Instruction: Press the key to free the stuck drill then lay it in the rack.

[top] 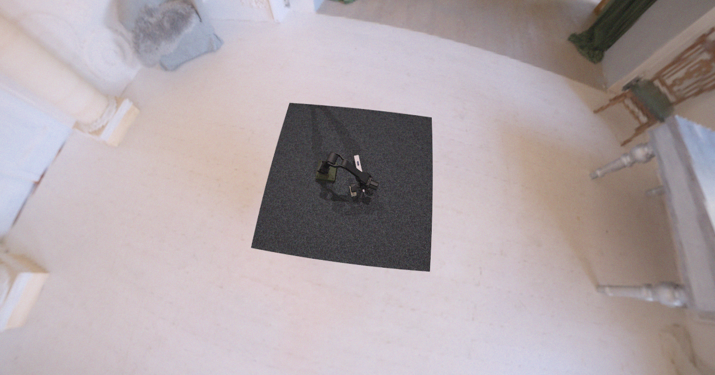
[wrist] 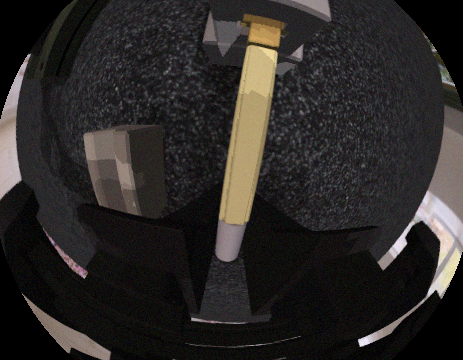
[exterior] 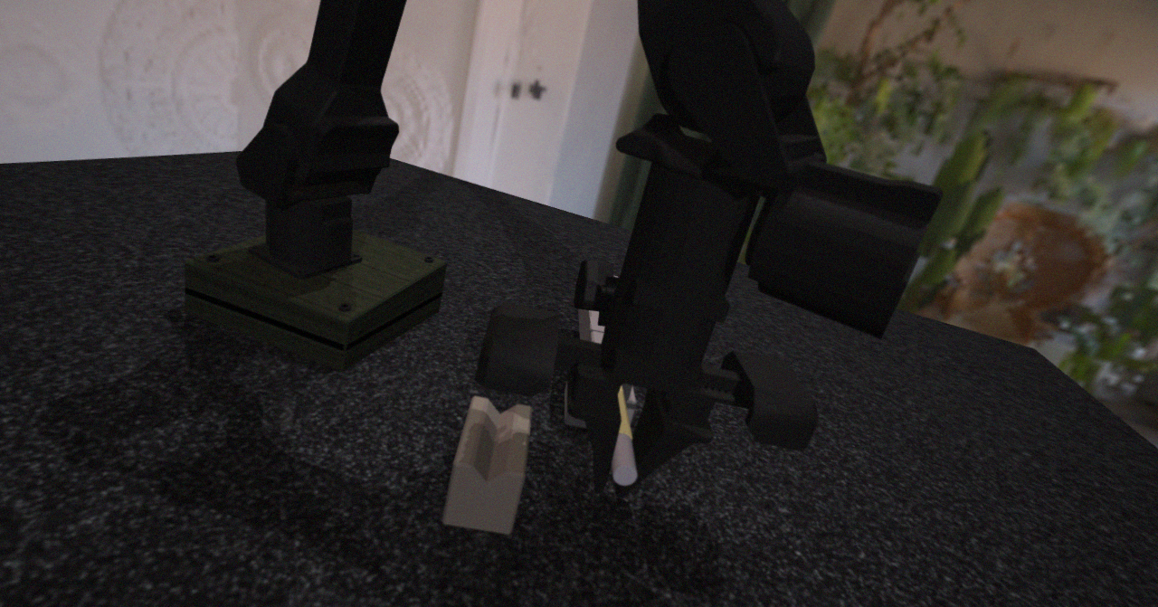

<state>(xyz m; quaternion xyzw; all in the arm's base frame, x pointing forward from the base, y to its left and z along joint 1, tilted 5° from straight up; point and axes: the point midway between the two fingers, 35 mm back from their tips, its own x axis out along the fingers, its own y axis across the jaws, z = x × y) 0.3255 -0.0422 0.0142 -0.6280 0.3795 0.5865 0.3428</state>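
The drill is 2 cm behind my gripper tip, 3 cm to the left of it and 3 cm above it. Also, from my gripper tip: dark key (9 cm behind, 17 cm to the left, 4 cm above); grey holder block (8 cm behind, 15 cm to the left, 3 cm above); grey v-groove rack (7 cm behind, 3 cm to the right).
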